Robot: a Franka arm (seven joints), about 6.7 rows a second.
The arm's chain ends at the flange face. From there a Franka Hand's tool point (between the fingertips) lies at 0.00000 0.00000 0.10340 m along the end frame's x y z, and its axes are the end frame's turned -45 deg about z.
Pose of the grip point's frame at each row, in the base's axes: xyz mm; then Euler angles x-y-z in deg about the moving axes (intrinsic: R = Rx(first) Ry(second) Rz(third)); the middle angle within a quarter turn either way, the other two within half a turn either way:
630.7, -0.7, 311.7, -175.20, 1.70, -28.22
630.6, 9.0, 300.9, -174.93, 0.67, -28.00
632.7, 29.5, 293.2, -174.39, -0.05, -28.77
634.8, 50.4, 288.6, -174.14, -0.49, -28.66
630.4, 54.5, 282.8, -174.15, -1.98, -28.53
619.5, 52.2, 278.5, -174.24, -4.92, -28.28
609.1, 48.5, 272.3, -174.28, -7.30, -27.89
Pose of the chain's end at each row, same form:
627.6, -9.3, 414.7, -175.20, 1.70, 16.78
629.4, -0.1, 403.9, -174.93, 0.67, 17.00
632.8, 19.4, 396.1, -174.39, -0.05, 16.23
635.7, 39.8, 391.5, -174.14, -0.49, 16.34
634.0, 44.0, 385.6, -174.15, -1.98, 16.47
628.4, 41.9, 381.0, -174.24, -4.92, 16.72
622.2, 38.3, 374.4, -174.28, -7.30, 17.11

